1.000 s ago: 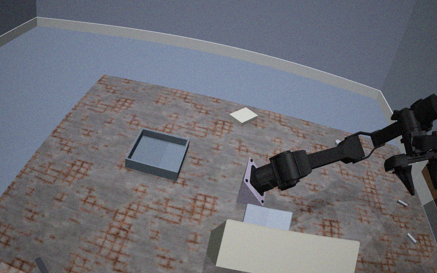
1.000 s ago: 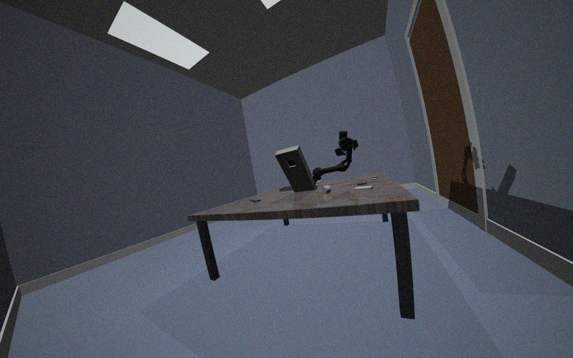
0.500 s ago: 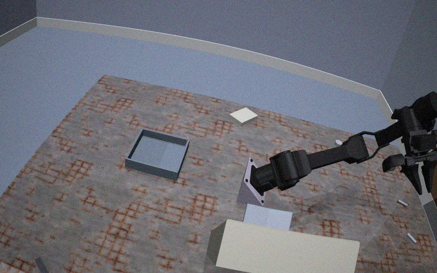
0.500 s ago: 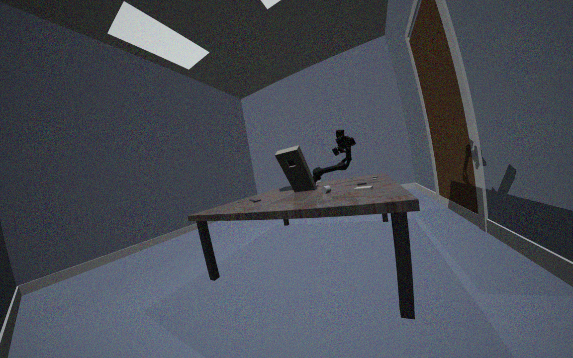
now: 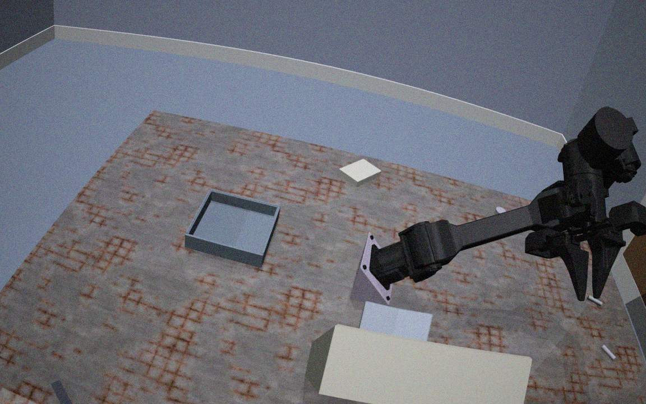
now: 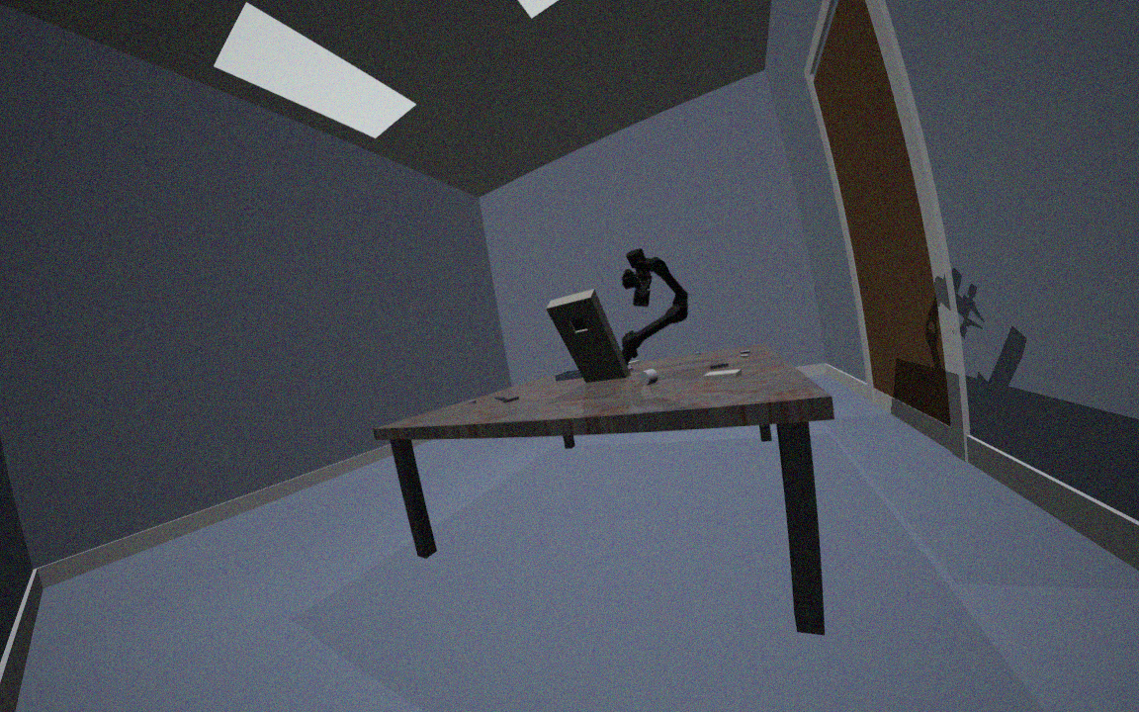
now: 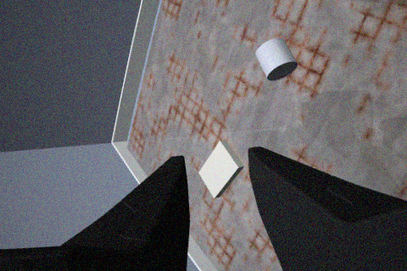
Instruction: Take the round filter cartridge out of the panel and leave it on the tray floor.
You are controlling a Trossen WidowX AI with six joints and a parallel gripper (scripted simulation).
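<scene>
Right now my gripper tip is 22 cm to the left of the round filter cartridge, 9 cm short of it and 5 cm above it. From my gripper tip the other things lie so: tray 50 cm to the right, 33 cm behind, 30 cm below; cream service panel 22 cm to the right, 12 cm below, 5 cm ahead.
</scene>
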